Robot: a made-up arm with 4 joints.
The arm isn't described. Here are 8 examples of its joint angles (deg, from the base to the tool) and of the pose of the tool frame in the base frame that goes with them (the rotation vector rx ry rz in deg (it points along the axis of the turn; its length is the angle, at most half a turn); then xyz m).
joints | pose
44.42 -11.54 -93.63 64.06 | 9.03 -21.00 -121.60 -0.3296 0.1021 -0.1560
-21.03 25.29 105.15 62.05 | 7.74 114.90 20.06 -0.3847 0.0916 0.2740
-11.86 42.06 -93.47 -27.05 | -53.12 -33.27 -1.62 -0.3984 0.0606 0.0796
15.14 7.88 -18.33 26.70 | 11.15 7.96 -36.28 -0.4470 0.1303 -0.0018
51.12 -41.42 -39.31 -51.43 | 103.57 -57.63 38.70 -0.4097 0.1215 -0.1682
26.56 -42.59 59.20 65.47 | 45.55 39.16 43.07 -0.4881 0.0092 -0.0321
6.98 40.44 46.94 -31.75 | 64.58 43.18 7.65 -0.4728 0.1279 0.0858
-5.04 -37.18 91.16 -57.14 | -136.47 -49.10 -43.05 -0.4309 -0.0524 0.1449
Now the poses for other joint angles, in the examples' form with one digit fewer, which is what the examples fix.
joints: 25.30 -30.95 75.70 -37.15
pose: 137.9 50.8 89.7 -0.468 -0.022 -0.029
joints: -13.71 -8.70 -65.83 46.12
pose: -34.3 4.4 -70.9 -0.392 0.084 0.120
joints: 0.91 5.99 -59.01 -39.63
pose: 20.1 -18.2 -2.3 -0.435 0.107 0.055
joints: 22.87 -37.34 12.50 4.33
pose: 86.1 20.1 21.7 -0.486 0.049 0.007
